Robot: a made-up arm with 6 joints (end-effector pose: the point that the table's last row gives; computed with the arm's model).
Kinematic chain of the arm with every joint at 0, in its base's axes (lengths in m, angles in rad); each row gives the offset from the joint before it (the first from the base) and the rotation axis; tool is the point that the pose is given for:
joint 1: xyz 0 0 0.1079 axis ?
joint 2: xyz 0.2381 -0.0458 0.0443 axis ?
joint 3: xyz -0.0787 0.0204 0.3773 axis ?
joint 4: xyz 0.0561 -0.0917 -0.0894 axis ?
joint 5: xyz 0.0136 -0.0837 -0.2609 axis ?
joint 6: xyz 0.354 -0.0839 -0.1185 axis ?
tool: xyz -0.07 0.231 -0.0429
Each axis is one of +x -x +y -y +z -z.
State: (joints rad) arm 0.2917 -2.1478 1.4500 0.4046 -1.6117 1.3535
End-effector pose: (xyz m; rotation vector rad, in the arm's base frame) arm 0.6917 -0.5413 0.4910 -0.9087 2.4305 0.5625
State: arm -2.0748 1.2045 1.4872 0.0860 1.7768 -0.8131
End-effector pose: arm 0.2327 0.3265 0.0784 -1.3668 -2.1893 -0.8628
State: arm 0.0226 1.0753 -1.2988 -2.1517 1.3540 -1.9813
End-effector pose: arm 0.3701 0.2994 0.6423 0.4865 -0.8392 -0.1709
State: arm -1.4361 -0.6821 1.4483 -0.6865 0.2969 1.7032
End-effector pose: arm -0.0465 -0.0690 0.5837 0.7618 1.9844 1.0250
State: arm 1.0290 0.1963 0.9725 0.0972 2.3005 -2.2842
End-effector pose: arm 0.1302 -0.7812 0.1787 -1.7600 -0.1847 2.5351
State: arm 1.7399 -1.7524 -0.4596 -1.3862 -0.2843 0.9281
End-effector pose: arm 0.1818 -0.0483 0.3536 1.2541 2.2631 -1.3175
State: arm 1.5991 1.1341 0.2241 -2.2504 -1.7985 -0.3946
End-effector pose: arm -0.0674 0.2779 0.0270 0.2422 0.3976 1.3522
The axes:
joint 1: +x
joint 2: -z
joint 3: +y
joint 4: -z
joint 5: -y
joint 6: +z

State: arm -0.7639 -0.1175 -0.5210 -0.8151 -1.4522 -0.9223
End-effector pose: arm 0.5785 -0.3224 -0.0512 -1.7865 0.3128 -0.4262
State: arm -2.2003 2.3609 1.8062 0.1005 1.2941 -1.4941
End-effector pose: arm 0.1142 -0.0365 0.0229 -0.9731 2.0491 1.8742
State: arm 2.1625 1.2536 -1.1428 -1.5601 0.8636 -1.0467
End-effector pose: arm 0.6197 -0.4141 -0.0724 1.5005 -0.5260 -1.3169
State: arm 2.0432 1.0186 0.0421 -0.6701 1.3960 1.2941
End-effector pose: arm 0.2814 0.0022 -0.2068 0.7775 -1.1430 -0.4186
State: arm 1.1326 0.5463 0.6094 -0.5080 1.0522 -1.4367
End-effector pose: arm 0.5776 -0.2535 0.0554 1.4357 0.7022 -1.6281
